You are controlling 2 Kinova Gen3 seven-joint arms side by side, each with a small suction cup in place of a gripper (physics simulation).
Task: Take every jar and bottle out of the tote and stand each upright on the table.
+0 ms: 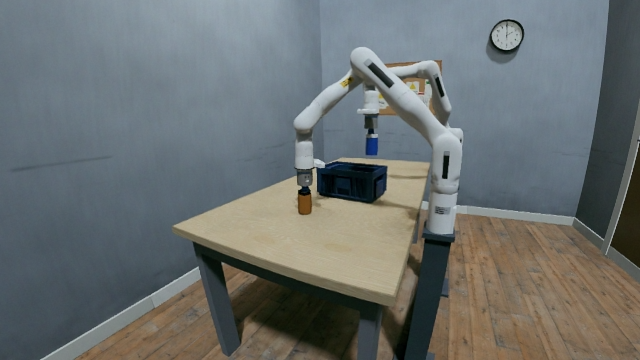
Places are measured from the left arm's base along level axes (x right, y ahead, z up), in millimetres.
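Pixels of known places: left hand, its tool point: point(305, 192); right hand, its tool point: point(371, 136); left arm's base, origin of its link: point(438, 228).
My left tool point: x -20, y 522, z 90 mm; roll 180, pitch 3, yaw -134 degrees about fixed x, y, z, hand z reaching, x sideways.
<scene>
Ahead of a thing's pixels: the offset from my left tool point to its top centre. Level surfaces: height alone.
An orange bottle {dy +2, dx -2, dz +11 mm} point(304, 204) with a dark cap stands upright at the table surface, beside the near left corner of the tote. My left gripper point(304, 189) is directly above it, its suction cup on the cap, shut on the orange bottle. A blue jar {dy -198, dx +337, dz +218 mm} point(371, 145) with a white top hangs upright in the air above the far side of the tote. My right gripper point(371, 131) is shut on the blue jar, its cup on the top. The dark blue tote {dy -106, dx +309, dz +57 mm} point(372, 187) sits on the table; its inside is mostly hidden by its walls.
The light wood table {dz -90 mm} point(320, 250) runs from the front edge to the back wall. The left arm's base stands on a dark pedestal point(428, 295) along the table's right edge. The left arm arches over the tote, partly in front of the right arm.
</scene>
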